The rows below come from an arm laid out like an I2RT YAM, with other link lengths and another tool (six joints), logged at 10 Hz.
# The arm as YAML. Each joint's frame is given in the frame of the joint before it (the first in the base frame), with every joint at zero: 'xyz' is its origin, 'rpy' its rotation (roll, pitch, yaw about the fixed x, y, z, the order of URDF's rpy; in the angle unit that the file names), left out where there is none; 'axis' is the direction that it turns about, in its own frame. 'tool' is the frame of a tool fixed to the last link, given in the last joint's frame.
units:
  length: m
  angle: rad
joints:
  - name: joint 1
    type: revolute
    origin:
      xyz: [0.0, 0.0, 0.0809]
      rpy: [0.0, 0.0, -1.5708]
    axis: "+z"
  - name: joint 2
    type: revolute
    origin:
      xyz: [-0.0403, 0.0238, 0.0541]
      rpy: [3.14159, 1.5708, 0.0]
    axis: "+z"
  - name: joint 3
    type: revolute
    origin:
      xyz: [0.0, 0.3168, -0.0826]
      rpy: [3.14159, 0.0, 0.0]
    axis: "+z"
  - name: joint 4
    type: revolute
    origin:
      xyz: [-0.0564, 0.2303, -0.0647]
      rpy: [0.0, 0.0, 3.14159]
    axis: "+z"
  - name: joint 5
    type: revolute
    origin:
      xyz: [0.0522, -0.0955, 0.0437]
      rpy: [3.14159, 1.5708, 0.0]
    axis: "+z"
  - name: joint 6
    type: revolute
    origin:
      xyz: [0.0, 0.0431, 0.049]
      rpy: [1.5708, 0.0, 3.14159]
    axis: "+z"
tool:
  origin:
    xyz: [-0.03, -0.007, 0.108]
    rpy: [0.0, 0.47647, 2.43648]
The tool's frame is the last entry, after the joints.
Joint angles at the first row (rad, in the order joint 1, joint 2, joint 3, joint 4, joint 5, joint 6):
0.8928 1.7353 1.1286 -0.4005 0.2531 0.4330
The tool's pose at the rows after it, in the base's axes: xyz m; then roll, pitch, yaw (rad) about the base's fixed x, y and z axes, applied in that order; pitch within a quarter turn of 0, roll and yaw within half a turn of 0:
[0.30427 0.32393 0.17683 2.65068 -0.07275 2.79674]
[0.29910 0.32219 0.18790 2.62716 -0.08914 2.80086]
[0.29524 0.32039 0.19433 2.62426 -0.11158 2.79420]
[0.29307 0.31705 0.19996 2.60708 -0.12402 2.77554]
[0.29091 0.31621 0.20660 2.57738 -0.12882 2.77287]
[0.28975 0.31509 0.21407 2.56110 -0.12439 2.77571]
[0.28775 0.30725 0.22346 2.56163 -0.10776 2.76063]
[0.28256 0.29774 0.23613 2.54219 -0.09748 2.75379]
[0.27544 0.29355 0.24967 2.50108 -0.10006 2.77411]
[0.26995 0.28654 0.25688 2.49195 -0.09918 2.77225]
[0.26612 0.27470 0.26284 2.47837 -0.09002 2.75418]
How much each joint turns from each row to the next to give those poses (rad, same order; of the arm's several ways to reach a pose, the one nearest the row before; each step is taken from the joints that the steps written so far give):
0.0015 -0.0333 0.0066 -0.0299 -0.0084 0.0064
0.0000 -0.0323 0.0018 -0.0200 -0.0206 0.0112
0.0000 -0.0145 0.0168 -0.0399 -0.0147 0.0184
-0.0009 -0.0212 -0.0051 -0.0091 -0.0034 0.0265
0.0008 -0.0234 -0.0136 0.0139 -0.0072 0.0139
0.0001 -0.0184 0.0015 -0.0030 -0.0009 -0.0001
0.0001 -0.0306 0.0058 -0.0327 0.0218 0.0028
-0.0016 -0.0505 -0.0094 -0.0203 0.0078 0.0034
-0.0015 -0.0501 -0.0147 0.0039 -0.0225 -0.0050
-0.0001 -0.0351 -0.0050 -0.0218 0.0002 0.0034
-0.0066 -0.0455 -0.0218 -0.0095 0.0118 0.0068

